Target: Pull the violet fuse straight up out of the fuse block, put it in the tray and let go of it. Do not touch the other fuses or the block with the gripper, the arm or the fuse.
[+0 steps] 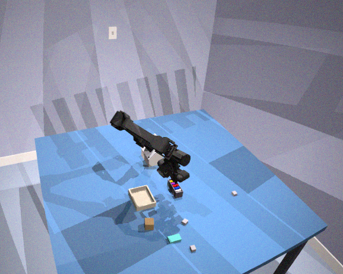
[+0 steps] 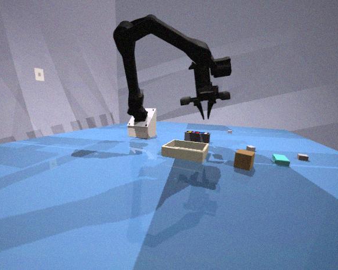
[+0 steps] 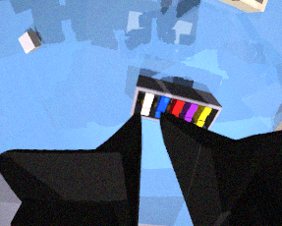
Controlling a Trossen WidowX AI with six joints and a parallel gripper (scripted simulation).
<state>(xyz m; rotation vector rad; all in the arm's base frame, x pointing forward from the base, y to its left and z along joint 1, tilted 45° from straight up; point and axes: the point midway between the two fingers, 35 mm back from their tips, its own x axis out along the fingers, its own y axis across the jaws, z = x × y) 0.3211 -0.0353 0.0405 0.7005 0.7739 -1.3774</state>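
The violet fuse is 8 cm below my gripper tip, 5 cm behind it and 4 cm to the left of it. The rest, counted from my gripper tip: blue fuse 8 cm below, 3 cm to the left, 2 cm behind; then white fuse 8 cm below, 3 cm to the left; then red fuse 8 cm below, 3 cm to the left, 3 cm behind.
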